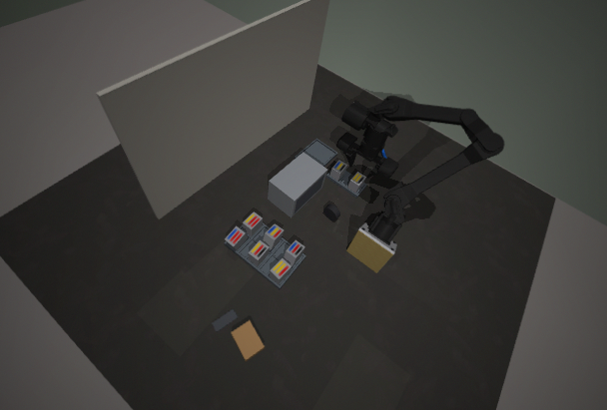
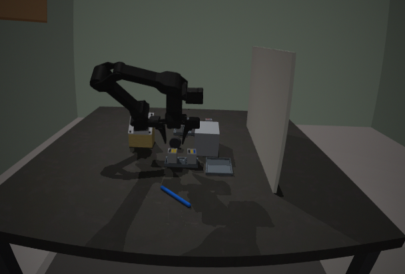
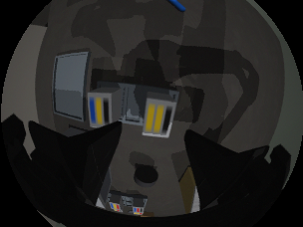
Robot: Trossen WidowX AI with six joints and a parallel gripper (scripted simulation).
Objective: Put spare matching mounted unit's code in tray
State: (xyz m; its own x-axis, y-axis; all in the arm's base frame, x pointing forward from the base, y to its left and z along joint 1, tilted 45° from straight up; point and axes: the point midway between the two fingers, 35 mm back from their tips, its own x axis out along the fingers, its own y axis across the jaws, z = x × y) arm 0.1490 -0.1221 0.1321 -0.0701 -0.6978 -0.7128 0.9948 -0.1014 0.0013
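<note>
The grey spare lies 1 cm behind my gripper tip and 4 cm below it. The rest, counted from my gripper tip: blue pen: 24 cm to the right, 8 cm below; then grey mounted unit: 14 cm ahead, 15 cm to the left, 3 cm below; then dark tray: 17 cm ahead, 3 cm to the right, 8 cm below.
</note>
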